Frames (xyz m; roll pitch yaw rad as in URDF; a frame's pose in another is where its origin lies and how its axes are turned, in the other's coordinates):
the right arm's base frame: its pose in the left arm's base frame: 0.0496 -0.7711 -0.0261 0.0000 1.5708 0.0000
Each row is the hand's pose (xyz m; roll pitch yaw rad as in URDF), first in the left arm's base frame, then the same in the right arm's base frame.
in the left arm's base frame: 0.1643 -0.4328 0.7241 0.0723 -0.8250 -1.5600
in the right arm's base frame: -0.7502 0.3383 0.1147 1.6510 -0.0073 -2.3958
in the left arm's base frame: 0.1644 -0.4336 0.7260 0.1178 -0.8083 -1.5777
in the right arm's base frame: -0.7521 0.3375 0.1148 1.6836 0.0048 -2.3791
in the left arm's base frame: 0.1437 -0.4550 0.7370 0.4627 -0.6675 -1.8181
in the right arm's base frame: -0.7631 0.3161 0.0941 1.8785 0.1935 -2.2534
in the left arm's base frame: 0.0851 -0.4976 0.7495 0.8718 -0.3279 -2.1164
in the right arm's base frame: -0.7756 0.2735 0.0355 2.2495 0.5136 -1.9495
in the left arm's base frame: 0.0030 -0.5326 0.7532 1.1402 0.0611 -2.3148
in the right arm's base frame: -0.7793 0.2385 -0.0466 2.7671 0.7423 -1.4878
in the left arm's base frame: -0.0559 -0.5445 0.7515 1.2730 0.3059 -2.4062
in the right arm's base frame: -0.7776 0.2266 -0.1055 -3.1180 0.7854 -1.1308
